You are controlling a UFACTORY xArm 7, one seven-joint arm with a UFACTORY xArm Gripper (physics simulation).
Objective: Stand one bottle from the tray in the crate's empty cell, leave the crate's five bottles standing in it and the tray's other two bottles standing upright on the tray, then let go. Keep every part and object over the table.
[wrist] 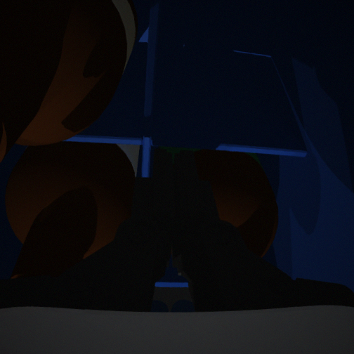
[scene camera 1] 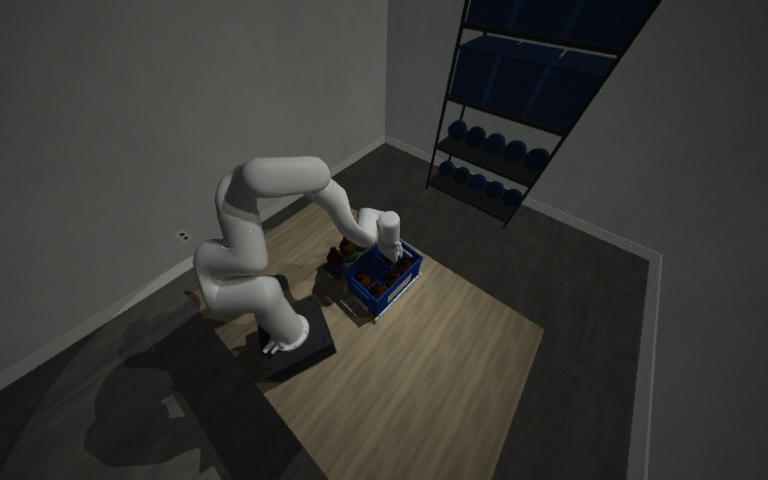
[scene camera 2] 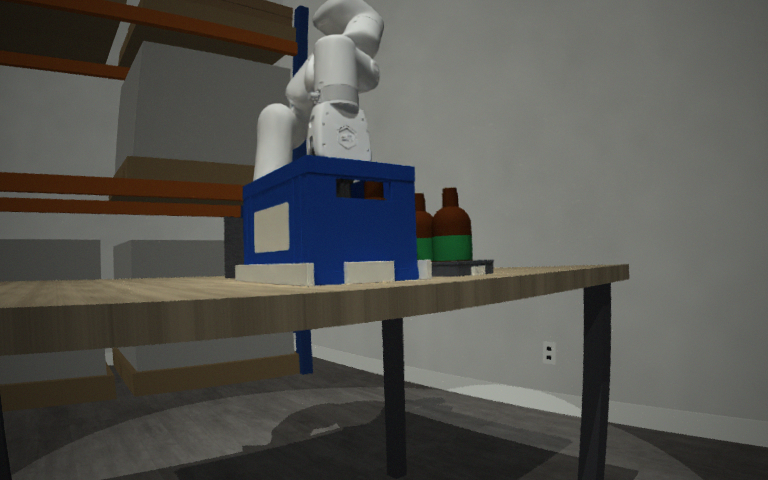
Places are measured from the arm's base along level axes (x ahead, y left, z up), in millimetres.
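Pixels of known places: gripper, fingertip midpoint: (scene camera 1: 389,262); arm's base, origin of the base link: (scene camera 1: 291,332).
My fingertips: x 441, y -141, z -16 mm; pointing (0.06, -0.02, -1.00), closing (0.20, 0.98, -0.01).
Observation:
Ahead of a thing's pixels: the offset from my fingertips to its top centre. "*": to the spot under its first point. Level surfaces: height alone.
The blue crate {dx -50, dy -1, dz +62 mm} (scene camera 1: 380,304) (scene camera 2: 356,237) stands on the table. Brown bottles {dx -133, dy +58, dz +50 mm} (scene camera 1: 362,279) {dx -142, dy -26, dz +50 mm} (scene camera 1: 377,290) {dx -55, dy -50, dz +50 mm} (scene camera 1: 392,276) {dx +25, dy -61, dz +50 mm} (scene camera 1: 403,265) stand in it. In the wrist view, bottles show at upper left (wrist: 75,85), at left (wrist: 60,200) and at right (wrist: 240,195), partly behind the fingers. A bottle-free cell (wrist: 200,100) shows above the fingertips. My gripper (wrist: 169,177) is shut and empty, pointing down at the crate's far end between two bottles; its tips are hidden in the scene views. Tray bottles {dx -100, dy +229, dz +46 mm} (scene camera 1: 335,258) {dx -21, dy +221, dz +46 mm} (scene camera 1: 347,247) {dx +63, dy +213, dz +46 mm} (scene camera 2: 451,226) (scene camera 2: 423,229) stand upright; a third shows partly {* dx +35, dy +189, dz -71 mm} (scene camera 1: 360,247).
The dark tray {* dx +116, dy +152, dz -100 mm} (scene camera 2: 458,268) stands beside the crate. Pale blocks (scene camera 2: 274,273) (scene camera 2: 369,271) lie along the crate's foot. Blue dividers (wrist: 262,150) and the crate wall (wrist: 325,215) stand close around the fingers. A shelf rack (scene camera 1: 506,116) stands beyond the table {dz -114 mm} (scene camera 1: 430,367).

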